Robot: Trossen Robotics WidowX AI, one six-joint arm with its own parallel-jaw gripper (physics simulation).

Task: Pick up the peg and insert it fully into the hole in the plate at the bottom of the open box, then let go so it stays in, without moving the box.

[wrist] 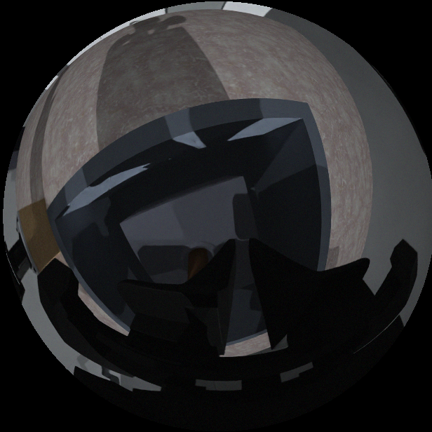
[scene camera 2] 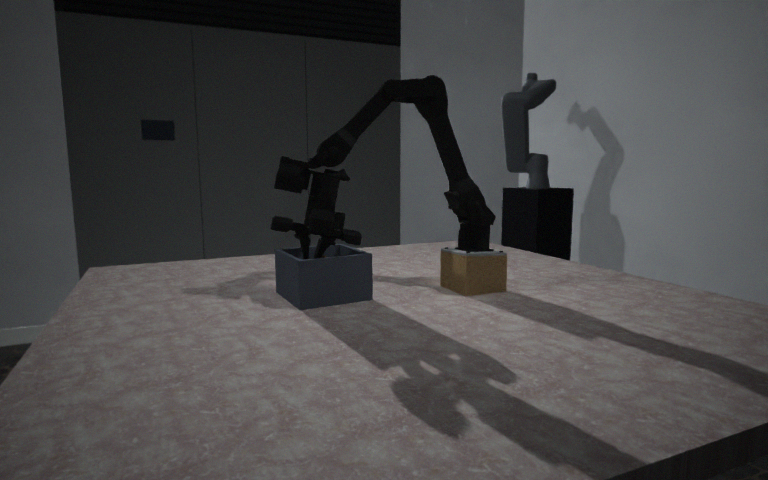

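Where they show: arm's base, origin of its link: (scene camera 2: 474, 250).
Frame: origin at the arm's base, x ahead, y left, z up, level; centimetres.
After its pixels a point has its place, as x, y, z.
Observation:
The brown peg (wrist: 197, 262) stands at the hole in the grey plate (wrist: 210, 207) on the floor of the open blue-grey box (scene camera 2: 334, 283) {33.9, -2.0, -4.3} (wrist: 326, 200). Its upper part is hidden behind the left finger in the wrist view, so its depth in the hole cannot be told. The peg does not show in the scene view, where the box walls hide it. My gripper (scene camera 2: 312, 254) (wrist: 241, 244) points down into the box, beside the peg. Its fingers are slightly apart, with no peg visible between them.
The arm stands on a tan base block (scene camera 2: 472, 274) {5.1, 5.8, -4.1} (wrist: 39, 235) to the right of the box in the scene view. The box walls surround the fingertips closely. A grey arm-like figure (scene camera 2: 515, 133) stands on a black pedestal (scene camera 2: 535, 220) behind the table (scene camera 2: 237, 384) {59.6, 26.1, -8.8}.

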